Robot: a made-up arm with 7 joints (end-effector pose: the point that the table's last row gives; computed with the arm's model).
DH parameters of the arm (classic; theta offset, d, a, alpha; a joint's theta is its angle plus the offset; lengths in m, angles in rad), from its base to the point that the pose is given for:
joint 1: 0 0.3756 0 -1.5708
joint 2: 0 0 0 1.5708
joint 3: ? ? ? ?
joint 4: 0 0 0.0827 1.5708
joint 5: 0 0.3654 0 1.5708
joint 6: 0 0 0.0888 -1.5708
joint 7: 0 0.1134 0 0
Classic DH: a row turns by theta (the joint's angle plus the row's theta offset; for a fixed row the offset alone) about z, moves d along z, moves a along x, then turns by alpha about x.
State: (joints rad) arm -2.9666 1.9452 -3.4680 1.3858 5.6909 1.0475 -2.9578
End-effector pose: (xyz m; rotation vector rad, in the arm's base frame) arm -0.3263 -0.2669 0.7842 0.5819 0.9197 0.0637
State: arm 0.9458 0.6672 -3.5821 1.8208 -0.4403 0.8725 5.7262
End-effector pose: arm -0.2583 0.0501 1.0057 0.6623 -1.4790 -0.2512
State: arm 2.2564 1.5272 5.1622 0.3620 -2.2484 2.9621 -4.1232
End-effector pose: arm 0.1999 0.2287 0.3262 -1.5097 0.6957 2.1092
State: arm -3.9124 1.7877 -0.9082 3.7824 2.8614 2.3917 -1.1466
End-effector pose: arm -0.4952 0.0903 0.4562 1.5290 -0.8031 1.7296
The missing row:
joint 3: 0 0.2473 0.0562 1.5708
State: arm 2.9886 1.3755 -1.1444 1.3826 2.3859 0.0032 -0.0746
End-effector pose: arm -0.1244 0.5330 0.2487 -2.0282 -0.4478 -0.6052
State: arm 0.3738 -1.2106 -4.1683 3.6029 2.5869 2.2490 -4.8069
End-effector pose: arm -0.2869 -0.4205 0.6247 -0.2444 2.0792 -0.3938
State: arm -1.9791 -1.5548 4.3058 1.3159 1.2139 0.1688 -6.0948
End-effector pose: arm -0.3565 0.4058 0.0991 -2.3921 0.0359 1.8838
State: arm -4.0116 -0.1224 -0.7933 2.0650 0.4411 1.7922 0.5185
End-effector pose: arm 0.0208 0.4109 0.8348 -2.1608 -1.3648 0.2910
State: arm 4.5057 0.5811 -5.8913 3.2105 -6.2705 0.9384 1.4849
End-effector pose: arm -0.0885 -0.3829 1.0114 0.0297 1.9340 -2.2430
